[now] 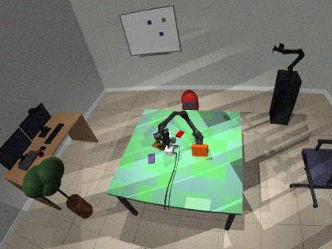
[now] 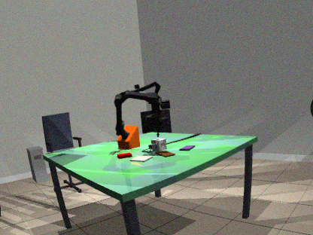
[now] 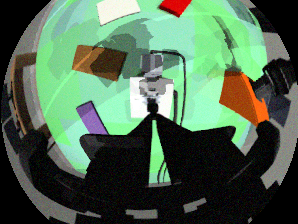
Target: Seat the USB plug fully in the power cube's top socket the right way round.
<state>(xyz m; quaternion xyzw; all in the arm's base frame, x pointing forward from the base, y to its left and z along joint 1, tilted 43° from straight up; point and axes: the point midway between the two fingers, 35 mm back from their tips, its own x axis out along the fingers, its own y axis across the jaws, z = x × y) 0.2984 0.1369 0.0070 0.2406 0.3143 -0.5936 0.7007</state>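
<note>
Now: gripper tip 2 cm above the dark USB plug. Also, from my gripper tip: white card: 25 cm to the right, 13 cm below, 13 cm ahead; then orange-brown card: 15 cm ahead, 13 cm below, 7 cm to the right; then purple card: 17 cm ahead, 13 cm below, 11 cm to the left.
</note>
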